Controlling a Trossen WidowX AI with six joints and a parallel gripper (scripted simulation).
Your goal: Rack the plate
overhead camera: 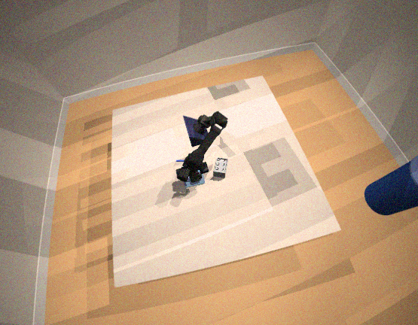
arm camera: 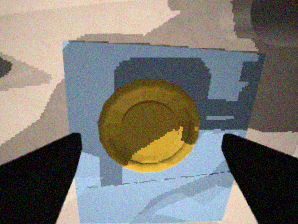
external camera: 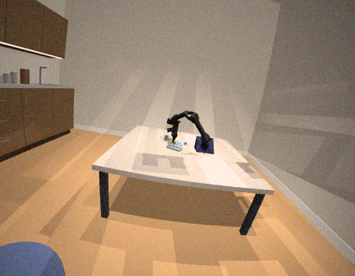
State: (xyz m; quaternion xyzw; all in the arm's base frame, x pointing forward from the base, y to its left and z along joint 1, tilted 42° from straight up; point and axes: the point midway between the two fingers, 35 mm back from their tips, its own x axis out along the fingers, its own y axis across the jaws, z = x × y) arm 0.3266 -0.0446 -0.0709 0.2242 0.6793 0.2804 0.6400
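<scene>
Right now my gripper tip is 20 mm above the plate. Also, from my gripper tip: grey dish rack (30 mm behind, 180 mm to the left, 10 mm below); then blue utensil (140 mm behind, 60 mm to the right, 30 mm below); then white cup (80 mm ahead, 80 mm to the right, 10 mm below).
</scene>
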